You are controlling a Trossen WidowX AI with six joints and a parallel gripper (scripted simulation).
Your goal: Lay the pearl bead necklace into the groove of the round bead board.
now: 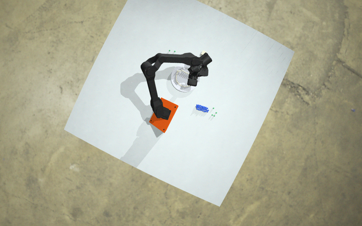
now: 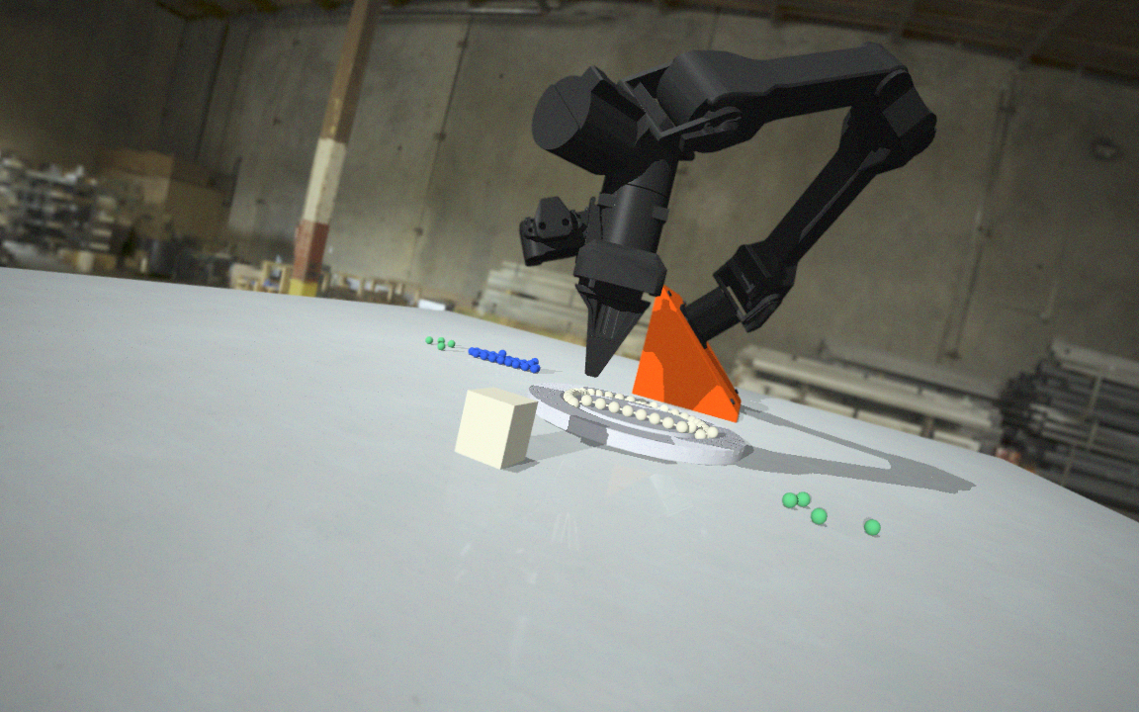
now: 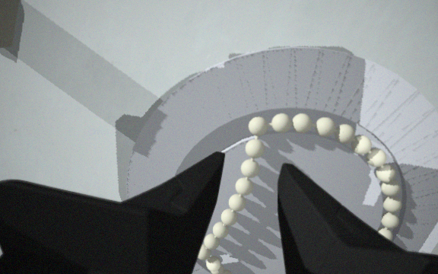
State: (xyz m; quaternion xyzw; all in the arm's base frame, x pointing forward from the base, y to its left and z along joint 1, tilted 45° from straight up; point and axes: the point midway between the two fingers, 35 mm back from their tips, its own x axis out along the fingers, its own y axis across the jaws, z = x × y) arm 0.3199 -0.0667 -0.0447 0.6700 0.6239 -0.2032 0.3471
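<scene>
My gripper tip is now 40 mm to the right of the round bead board, 40 mm past it and 30 mm above it. Round my gripper tip: cream cube: 170 mm ahead, 20 mm to the right, 20 mm below.
</scene>
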